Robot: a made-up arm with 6 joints. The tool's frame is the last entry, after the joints. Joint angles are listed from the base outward. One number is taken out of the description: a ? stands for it. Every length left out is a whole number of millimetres.
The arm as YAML. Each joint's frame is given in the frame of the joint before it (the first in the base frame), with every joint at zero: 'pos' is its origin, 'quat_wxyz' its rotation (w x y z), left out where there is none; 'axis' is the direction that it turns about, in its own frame. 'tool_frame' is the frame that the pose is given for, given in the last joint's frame.
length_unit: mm
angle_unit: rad
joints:
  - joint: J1
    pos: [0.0, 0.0, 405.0]
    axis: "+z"
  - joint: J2
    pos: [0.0, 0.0, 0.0]
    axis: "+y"
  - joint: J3
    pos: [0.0, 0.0, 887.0]
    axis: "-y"
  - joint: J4
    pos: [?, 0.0, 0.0]
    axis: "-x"
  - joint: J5
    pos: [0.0, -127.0, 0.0]
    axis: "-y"
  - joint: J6
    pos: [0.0, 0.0, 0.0]
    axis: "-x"
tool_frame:
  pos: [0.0, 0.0, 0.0]
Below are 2 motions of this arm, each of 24 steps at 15 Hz.
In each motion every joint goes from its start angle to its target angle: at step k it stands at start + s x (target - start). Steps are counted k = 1, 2, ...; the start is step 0. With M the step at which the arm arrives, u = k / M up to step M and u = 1 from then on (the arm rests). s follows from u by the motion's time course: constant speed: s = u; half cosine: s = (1 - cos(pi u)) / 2; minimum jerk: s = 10 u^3 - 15 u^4 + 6 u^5.
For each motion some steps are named. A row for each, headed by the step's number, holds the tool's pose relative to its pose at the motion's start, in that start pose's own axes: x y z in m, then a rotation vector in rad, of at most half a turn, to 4 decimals.
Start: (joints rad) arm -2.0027 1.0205 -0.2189 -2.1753 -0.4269 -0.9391
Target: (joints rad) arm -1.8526 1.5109 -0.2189 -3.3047 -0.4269 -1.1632
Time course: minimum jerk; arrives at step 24
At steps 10, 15, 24:
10: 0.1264 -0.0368 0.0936 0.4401 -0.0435 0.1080
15: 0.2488 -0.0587 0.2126 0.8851 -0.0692 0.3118
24: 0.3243 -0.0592 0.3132 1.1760 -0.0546 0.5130

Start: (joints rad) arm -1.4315 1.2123 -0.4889 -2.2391 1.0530 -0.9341
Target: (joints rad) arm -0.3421 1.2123 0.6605 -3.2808 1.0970 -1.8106
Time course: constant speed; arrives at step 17
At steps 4, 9, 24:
4: -0.2393 -0.1278 -0.0627 0.3625 0.1824 -0.1037
9: -0.5671 -0.3329 0.0309 0.6607 0.3554 -0.4093
24: -0.9116 -0.6598 0.5998 0.6849 0.2652 -1.0280

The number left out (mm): 672.0
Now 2 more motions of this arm.
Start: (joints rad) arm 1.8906 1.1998 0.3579 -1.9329 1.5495 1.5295
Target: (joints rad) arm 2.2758 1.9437 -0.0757 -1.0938 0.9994 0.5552
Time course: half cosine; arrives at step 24
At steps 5, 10, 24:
5: 0.0083 0.0365 -0.1187 -0.0285 -0.1072 0.0520
10: 0.0540 0.0725 -0.4157 -0.1384 -0.3229 0.2522
24: 0.2875 -0.0897 -0.9383 -0.6185 -0.3374 0.7724

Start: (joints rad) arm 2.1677 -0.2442 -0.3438 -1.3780 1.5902 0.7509
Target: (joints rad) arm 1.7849 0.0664 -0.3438 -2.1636 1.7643 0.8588
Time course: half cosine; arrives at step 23
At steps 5, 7, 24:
5: 0.0053 0.0040 -0.0286 -0.0556 0.0220 -0.1056
7: 0.0116 0.0071 -0.0537 -0.1036 0.0410 -0.2015
24: 0.1148 0.0136 -0.2448 -0.4254 0.1917 -1.0216

